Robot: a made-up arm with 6 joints. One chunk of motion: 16 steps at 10 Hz.
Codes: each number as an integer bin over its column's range. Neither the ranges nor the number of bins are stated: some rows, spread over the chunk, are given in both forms.
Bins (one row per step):
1: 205 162 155 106 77 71
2: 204 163 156 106 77 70
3: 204 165 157 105 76 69
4: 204 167 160 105 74 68
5: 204 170 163 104 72 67
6: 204 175 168 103 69 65
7: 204 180 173 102 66 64
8: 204 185 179 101 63 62
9: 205 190 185 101 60 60
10: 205 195 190 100 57 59
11: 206 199 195 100 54 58
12: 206 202 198 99 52 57
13: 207 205 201 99 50 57
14: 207 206 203 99 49 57
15: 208 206 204 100 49 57
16: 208 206 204 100 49 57
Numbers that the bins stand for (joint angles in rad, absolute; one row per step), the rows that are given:
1: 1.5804 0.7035 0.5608 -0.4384 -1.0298 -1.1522
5: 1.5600 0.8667 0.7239 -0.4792 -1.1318 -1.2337
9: 1.5804 1.2745 1.1725 -0.5404 -1.3765 -1.3765
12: 1.6008 1.5192 1.4376 -0.5812 -1.5396 -1.4376
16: 1.6416 1.6008 1.5600 -0.5608 -1.6008 -1.4376
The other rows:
2: 1.5600 0.7239 0.5812 -0.4384 -1.0298 -1.1725
3: 1.5600 0.7647 0.6016 -0.4588 -1.0502 -1.1929
4: 1.5600 0.8055 0.6627 -0.4588 -1.0910 -1.2133
6: 1.5600 0.9686 0.8259 -0.4996 -1.1929 -1.2745
7: 1.5600 1.0706 0.9278 -0.5200 -1.2541 -1.2949
8: 1.5600 1.1725 1.0502 -0.5404 -1.3153 -1.3357
10: 1.5804 1.3765 1.2745 -0.5608 -1.4376 -1.3969
11: 1.6008 1.4580 1.3765 -0.5608 -1.4988 -1.4173
13: 1.6212 1.5804 1.4988 -0.5812 -1.5804 -1.4376
14: 1.6212 1.6008 1.5396 -0.5812 -1.6008 -1.4376
15: 1.6416 1.6008 1.5600 -0.5608 -1.6008 -1.4376

